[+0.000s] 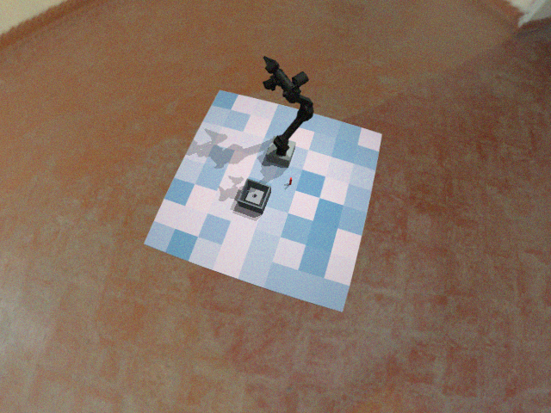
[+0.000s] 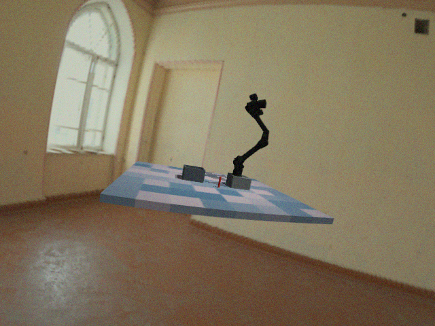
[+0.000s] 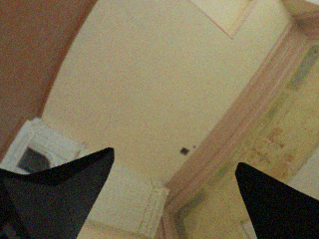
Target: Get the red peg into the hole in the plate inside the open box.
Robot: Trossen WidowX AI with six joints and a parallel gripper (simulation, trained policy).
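The red peg is 330 mm ahead of my gripper tip, 200 mm to the left of it and 670 mm below it. Round my gripper tip: light grey plate: 470 mm ahead, 10 mm to the right, 670 mm below; grey box: 470 mm ahead, 10 mm to the right, 690 mm below.
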